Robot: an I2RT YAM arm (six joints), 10 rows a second.
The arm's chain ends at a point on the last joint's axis. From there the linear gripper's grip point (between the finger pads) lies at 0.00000 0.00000 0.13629 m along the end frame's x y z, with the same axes.
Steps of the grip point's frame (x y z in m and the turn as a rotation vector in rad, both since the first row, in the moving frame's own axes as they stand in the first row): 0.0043 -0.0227 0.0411 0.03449 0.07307 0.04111; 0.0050 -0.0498 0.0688 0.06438 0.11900 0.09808; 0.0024 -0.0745 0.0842 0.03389 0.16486 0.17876; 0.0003 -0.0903 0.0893 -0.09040 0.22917 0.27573; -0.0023 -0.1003 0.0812 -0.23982 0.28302 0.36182; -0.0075 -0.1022 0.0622 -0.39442 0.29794 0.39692; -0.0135 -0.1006 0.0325 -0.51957 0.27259 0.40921; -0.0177 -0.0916 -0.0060 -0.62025 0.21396 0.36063
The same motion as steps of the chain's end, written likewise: -0.0057 -0.0182 0.0415 0.03449 0.07307 0.04111; -0.0116 -0.0419 0.0700 0.06438 0.11900 0.09808; -0.0203 -0.0719 0.0861 0.03389 0.16486 0.17876; -0.0285 -0.1066 0.0934 -0.09040 0.22917 0.27573; -0.0334 -0.1384 0.0904 -0.23982 0.28302 0.36182; -0.0351 -0.1602 0.0783 -0.39442 0.29794 0.39692; -0.0337 -0.1728 0.0550 -0.51957 0.27259 0.40921; -0.0297 -0.1735 0.0220 -0.62025 0.21396 0.36063
